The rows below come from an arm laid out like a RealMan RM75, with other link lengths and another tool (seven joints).
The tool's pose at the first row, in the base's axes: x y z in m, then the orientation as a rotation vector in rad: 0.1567, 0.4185, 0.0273, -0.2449, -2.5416, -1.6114
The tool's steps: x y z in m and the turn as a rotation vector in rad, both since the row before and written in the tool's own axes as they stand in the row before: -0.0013, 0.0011, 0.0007, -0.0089, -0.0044, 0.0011; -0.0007, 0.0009, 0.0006, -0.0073, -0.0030, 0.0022; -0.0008, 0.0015, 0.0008, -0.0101, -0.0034, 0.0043; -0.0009, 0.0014, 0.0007, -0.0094, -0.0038, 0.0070; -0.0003, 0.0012, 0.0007, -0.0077, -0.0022, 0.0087; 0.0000, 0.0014, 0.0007, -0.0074, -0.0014, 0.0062; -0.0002, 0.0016, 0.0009, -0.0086, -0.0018, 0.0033; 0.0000, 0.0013, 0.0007, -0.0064, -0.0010, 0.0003; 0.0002, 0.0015, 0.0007, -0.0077, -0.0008, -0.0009; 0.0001, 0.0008, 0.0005, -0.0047, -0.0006, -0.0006; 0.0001, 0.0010, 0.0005, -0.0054, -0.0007, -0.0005; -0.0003, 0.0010, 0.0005, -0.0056, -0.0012, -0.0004; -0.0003, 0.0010, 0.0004, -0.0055, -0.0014, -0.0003; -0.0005, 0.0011, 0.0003, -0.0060, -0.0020, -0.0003
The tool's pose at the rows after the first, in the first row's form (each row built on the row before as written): 0.1582, 0.4195, 0.0277, -0.2510, -2.5376, -1.6239; 0.1591, 0.4204, 0.0281, -0.2570, -2.5331, -1.6335; 0.1602, 0.4217, 0.0290, -0.2662, -2.5256, -1.6461; 0.1614, 0.4228, 0.0298, -0.2790, -2.5174, -1.6569; 0.1620, 0.4239, 0.0305, -0.2922, -2.5083, -1.6644; 0.1623, 0.4251, 0.0315, -0.3017, -2.5002, -1.6721; 0.1629, 0.4265, 0.0326, -0.3081, -2.4930, -1.6825; 0.1632, 0.4276, 0.0335, -0.3100, -2.4886, -1.6910; 0.1634, 0.4288, 0.0346, -0.3104, -2.4837, -1.7015; 0.1635, 0.4296, 0.0352, -0.3107, -2.4808, -1.7080; 0.1636, 0.4304, 0.0360, -0.3113, -2.4774, -1.7154; 0.1641, 0.4312, 0.0367, -0.3125, -2.4741, -1.7231; 0.1646, 0.4319, 0.0374, -0.3140, -2.4709, -1.7307; 0.1653, 0.4325, 0.0382, -0.3161, -2.4677, -1.7391
